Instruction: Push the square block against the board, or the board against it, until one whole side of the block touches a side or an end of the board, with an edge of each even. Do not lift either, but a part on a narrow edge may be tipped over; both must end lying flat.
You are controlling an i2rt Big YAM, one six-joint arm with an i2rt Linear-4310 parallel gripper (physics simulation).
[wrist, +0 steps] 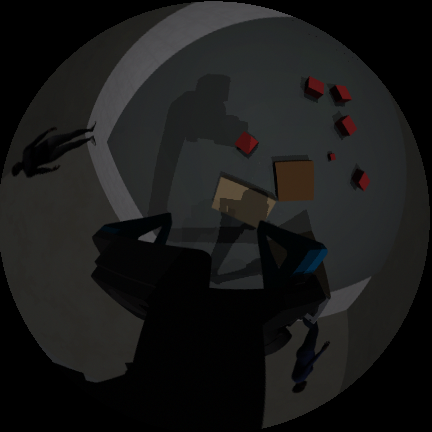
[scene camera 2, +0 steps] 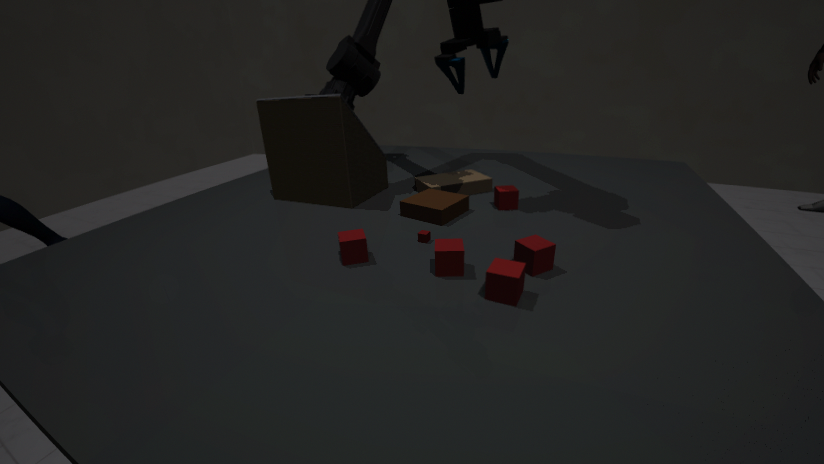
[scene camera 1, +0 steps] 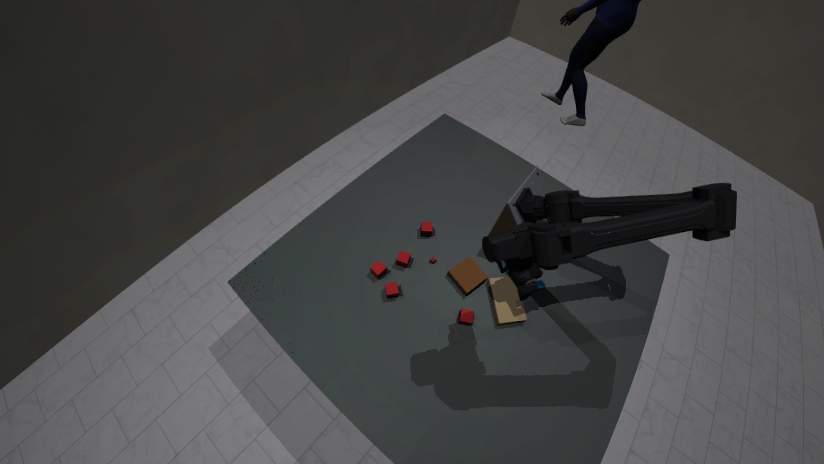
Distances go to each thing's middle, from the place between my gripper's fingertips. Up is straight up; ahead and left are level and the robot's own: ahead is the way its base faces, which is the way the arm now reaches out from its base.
My hand is 23 cm above the tan board (scene camera 1: 507,308), 7 cm past it and 4 cm to the right of it. From my hand the other things lie so: brown square block (scene camera 2: 437,207) (23 cm below, 12 cm to the right, 6 cm behind).
